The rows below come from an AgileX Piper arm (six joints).
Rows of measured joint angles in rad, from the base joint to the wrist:
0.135, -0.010, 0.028, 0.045, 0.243, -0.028
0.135, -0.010, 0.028, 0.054, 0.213, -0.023
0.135, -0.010, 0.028, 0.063, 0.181, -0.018
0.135, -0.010, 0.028, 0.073, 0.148, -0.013
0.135, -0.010, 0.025, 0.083, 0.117, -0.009
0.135, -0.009, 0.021, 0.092, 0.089, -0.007
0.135, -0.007, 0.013, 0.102, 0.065, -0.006
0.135, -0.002, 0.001, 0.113, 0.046, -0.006
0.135, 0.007, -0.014, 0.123, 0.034, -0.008
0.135, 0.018, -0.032, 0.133, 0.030, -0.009
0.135, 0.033, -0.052, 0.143, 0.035, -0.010
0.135, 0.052, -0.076, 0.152, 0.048, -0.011
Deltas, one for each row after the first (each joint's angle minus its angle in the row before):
0.000, 0.000, 0.000, 0.009, -0.030, 0.005
0.000, 0.000, 0.000, 0.009, -0.032, 0.005
0.000, 0.000, 0.000, 0.010, -0.033, 0.005
0.000, 0.000, -0.003, 0.010, -0.031, 0.004
0.000, 0.001, -0.004, 0.009, -0.028, 0.002
0.000, 0.002, -0.008, 0.010, -0.024, 0.001
0.000, 0.005, -0.012, 0.011, -0.019, 0.000
0.000, 0.009, -0.015, 0.010, -0.012, -0.002
0.000, 0.011, -0.018, 0.010, -0.004, -0.001
0.000, 0.015, -0.020, 0.010, 0.005, -0.001
0.000, 0.019, -0.024, 0.009, 0.013, -0.001

